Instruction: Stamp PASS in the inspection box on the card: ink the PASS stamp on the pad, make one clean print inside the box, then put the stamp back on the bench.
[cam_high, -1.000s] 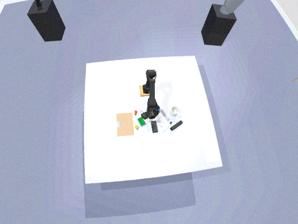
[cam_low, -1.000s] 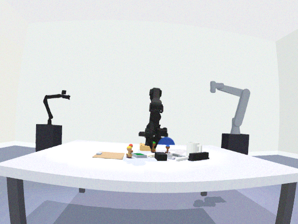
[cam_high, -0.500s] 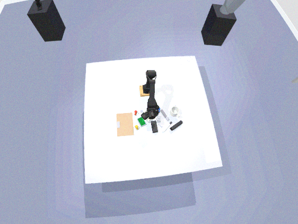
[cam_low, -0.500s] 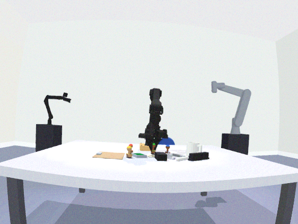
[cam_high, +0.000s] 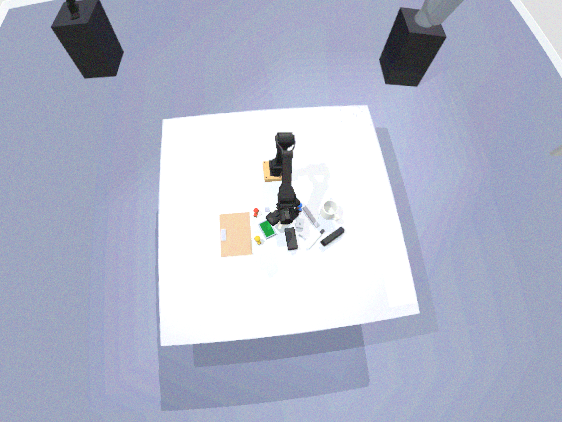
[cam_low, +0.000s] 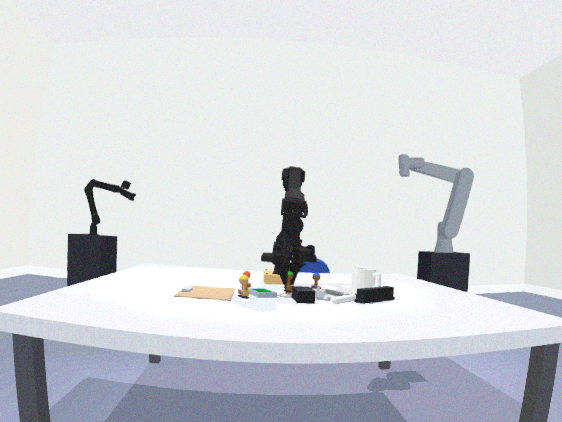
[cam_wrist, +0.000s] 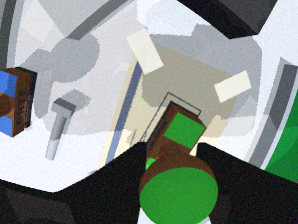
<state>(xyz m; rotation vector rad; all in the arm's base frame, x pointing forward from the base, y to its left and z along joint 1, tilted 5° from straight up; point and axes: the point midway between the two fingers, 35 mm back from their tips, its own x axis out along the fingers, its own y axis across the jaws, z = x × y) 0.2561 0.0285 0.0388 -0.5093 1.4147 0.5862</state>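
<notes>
The green-knobbed PASS stamp is right at my gripper tip. Round my gripper tip: black block (12 cm ahead, 4 cm to the left, 1 cm below); blue-knobbed stamp (9 cm to the left, 5 cm behind, 1 cm below); green ink pad (8 cm to the right, 6 cm ahead, 2 cm below).
</notes>
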